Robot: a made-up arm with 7 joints. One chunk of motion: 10 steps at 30 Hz.
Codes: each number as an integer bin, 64 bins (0 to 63) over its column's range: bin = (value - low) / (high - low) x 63, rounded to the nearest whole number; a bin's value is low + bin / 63 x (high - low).
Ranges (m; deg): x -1.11..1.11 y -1.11..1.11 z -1.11..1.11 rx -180..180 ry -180..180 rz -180..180
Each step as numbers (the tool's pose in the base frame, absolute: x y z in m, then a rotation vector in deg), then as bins.
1 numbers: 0.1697 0.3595 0.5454 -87.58 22.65 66.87
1 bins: 36 42 47 16 35 43
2 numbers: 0.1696 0.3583 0.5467 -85.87 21.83 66.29
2 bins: 36 42 47 16 35 43
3 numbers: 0.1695 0.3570 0.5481 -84.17 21.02 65.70
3 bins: 36 42 47 17 35 43
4 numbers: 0.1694 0.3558 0.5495 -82.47 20.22 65.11
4 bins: 36 42 47 17 35 43
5 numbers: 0.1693 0.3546 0.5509 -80.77 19.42 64.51
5 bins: 36 42 47 17 35 43
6 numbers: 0.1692 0.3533 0.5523 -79.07 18.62 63.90
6 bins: 36 42 47 18 35 43
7 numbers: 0.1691 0.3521 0.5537 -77.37 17.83 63.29
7 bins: 36 41 47 18 35 43
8 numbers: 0.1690 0.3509 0.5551 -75.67 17.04 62.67
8 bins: 36 41 47 18 34 42
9 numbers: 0.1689 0.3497 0.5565 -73.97 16.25 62.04
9 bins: 36 41 47 19 34 42
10 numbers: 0.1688 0.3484 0.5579 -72.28 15.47 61.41
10 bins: 36 41 47 19 34 42
